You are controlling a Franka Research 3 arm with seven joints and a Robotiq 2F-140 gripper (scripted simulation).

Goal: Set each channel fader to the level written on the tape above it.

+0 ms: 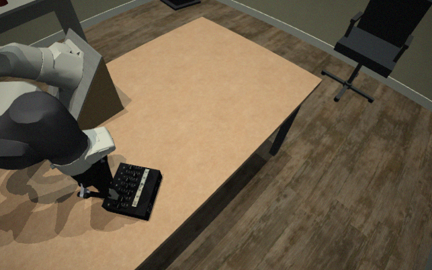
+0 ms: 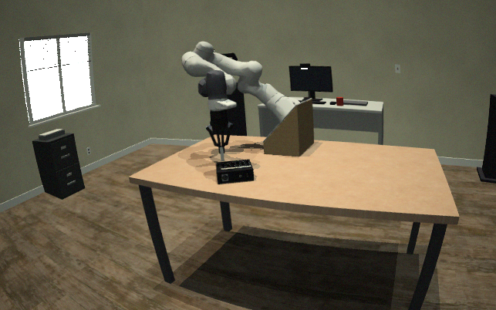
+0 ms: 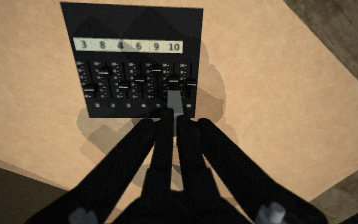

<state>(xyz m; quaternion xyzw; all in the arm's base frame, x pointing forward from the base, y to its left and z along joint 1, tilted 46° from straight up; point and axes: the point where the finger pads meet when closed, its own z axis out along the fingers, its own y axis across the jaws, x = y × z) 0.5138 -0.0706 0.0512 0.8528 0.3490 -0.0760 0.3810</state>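
Now: hand 40 mm above the master fader and 30 mm short of it.
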